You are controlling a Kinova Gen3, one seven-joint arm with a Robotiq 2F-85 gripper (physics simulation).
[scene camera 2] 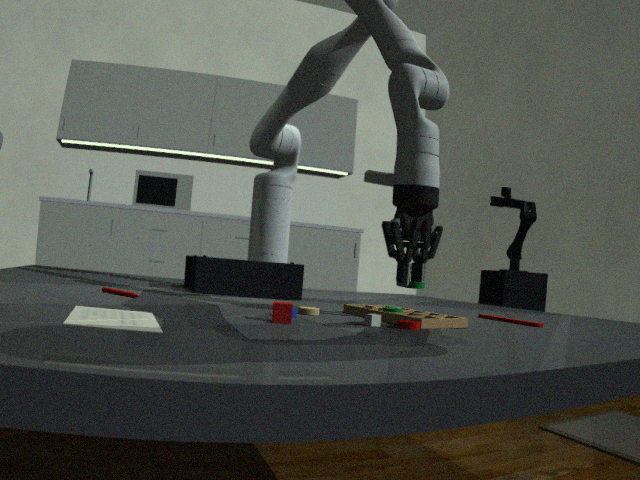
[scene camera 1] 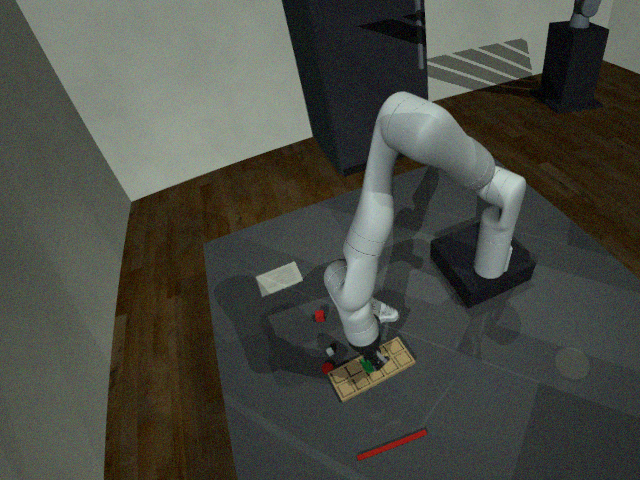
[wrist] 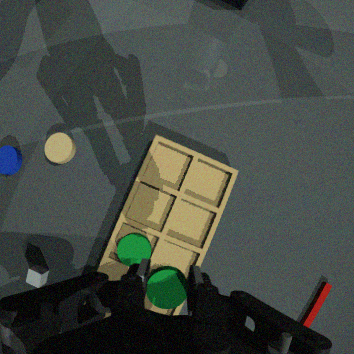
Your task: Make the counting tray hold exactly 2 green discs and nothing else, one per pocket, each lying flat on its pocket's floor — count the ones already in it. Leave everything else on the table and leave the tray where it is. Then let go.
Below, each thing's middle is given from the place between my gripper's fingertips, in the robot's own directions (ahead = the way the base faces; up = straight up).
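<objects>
My hand is 50 mm above the counting tray (scene camera 1: 350, 379), 10 mm short of it and 10 mm to the left of it, and going by their middles the tray is the nearest to my hand of the things named here. I find the tan disc (wrist: 59, 147) 50 mm below my hand, 160 mm to the right of it and 10 mm behind it. The card (scene camera 2: 82, 316) is 50 mm below my hand as well, but 410 mm to the right of it and 250 mm ahead of it. Going by their middles, the card is the farthest from my hand of the things named here.
</objects>
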